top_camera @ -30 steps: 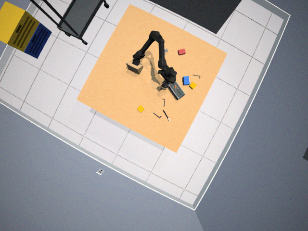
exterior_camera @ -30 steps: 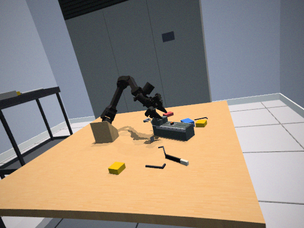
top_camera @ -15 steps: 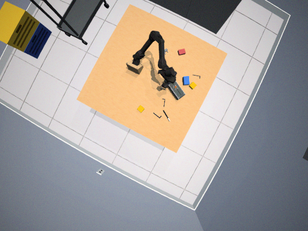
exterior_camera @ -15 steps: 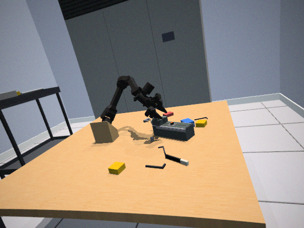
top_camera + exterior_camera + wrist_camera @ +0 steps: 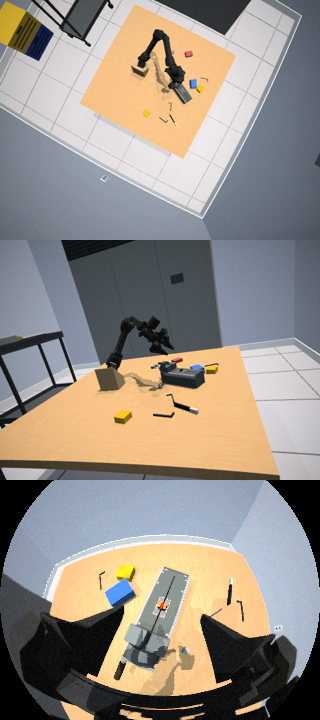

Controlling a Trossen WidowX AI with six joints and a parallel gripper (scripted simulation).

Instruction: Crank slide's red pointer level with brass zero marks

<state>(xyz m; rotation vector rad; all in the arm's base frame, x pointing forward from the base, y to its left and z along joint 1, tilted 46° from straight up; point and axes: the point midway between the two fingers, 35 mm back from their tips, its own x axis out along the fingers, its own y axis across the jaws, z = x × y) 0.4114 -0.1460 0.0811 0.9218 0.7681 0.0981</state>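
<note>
Now: gripper tip 10 cm past the dark crank handle, 11 cm to the right of it and 10 cm above it. The rest, counted from my gripper tip: small grey cube (9 cm behind, 6 cm to the right, 19 cm below); blue block (13 cm ahead, 13 cm to the left, 18 cm below); red pointer (4 cm ahead, 1 cm to the right, 12 cm below).
</note>
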